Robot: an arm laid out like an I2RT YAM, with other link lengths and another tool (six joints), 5 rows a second.
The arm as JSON. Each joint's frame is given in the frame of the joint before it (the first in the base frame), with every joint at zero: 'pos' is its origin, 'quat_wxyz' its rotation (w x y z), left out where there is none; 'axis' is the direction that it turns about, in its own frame. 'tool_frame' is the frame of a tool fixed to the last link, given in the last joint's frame.
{
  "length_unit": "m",
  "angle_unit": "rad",
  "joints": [
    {
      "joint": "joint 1",
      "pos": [
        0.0,
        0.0,
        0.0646
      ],
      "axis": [
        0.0,
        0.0,
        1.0
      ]
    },
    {
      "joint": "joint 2",
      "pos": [
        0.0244,
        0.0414,
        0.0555
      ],
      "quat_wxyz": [
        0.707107,
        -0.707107,
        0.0,
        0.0
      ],
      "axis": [
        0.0,
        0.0,
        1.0
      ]
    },
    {
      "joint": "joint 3",
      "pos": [
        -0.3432,
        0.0,
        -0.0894
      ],
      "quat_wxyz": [
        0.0,
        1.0,
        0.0,
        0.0
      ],
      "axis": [
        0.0,
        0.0,
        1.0
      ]
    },
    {
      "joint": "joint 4",
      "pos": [
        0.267,
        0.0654,
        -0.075
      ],
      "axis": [
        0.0,
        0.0,
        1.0
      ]
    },
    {
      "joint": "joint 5",
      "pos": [
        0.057,
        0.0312,
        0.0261
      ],
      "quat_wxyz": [
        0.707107,
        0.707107,
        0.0,
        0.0
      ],
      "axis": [
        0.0,
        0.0,
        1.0
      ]
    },
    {
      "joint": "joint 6",
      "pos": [
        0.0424,
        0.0,
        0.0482
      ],
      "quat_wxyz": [
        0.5,
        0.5,
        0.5,
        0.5
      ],
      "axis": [
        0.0,
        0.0,
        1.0
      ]
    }
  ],
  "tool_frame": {
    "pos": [
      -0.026,
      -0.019,
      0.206
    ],
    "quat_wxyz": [
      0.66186,
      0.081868,
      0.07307,
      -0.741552
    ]
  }
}
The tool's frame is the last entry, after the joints.
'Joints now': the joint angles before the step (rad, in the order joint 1, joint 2, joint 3, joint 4, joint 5, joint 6). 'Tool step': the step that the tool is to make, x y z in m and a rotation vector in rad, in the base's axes. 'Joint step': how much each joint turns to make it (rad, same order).
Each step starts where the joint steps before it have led.
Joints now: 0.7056, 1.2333, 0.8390, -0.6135, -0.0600, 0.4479
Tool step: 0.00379, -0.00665, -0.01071, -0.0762, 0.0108, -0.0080
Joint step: 0.0183, 0.0429, 0.0262, -0.0415, 0.0568, -0.0030
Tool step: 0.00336, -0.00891, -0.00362, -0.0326, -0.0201, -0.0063
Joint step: -0.0014, -0.0044, -0.0107, 0.0000, 0.0355, -0.0138
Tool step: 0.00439, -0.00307, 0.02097, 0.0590, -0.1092, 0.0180
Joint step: -0.0138, -0.0966, -0.0537, 0.0796, 0.0061, -0.0413
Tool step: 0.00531, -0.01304, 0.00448, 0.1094, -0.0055, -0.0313
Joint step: -0.1332, -0.0661, -0.0721, 0.0753, -0.1289, -0.0292
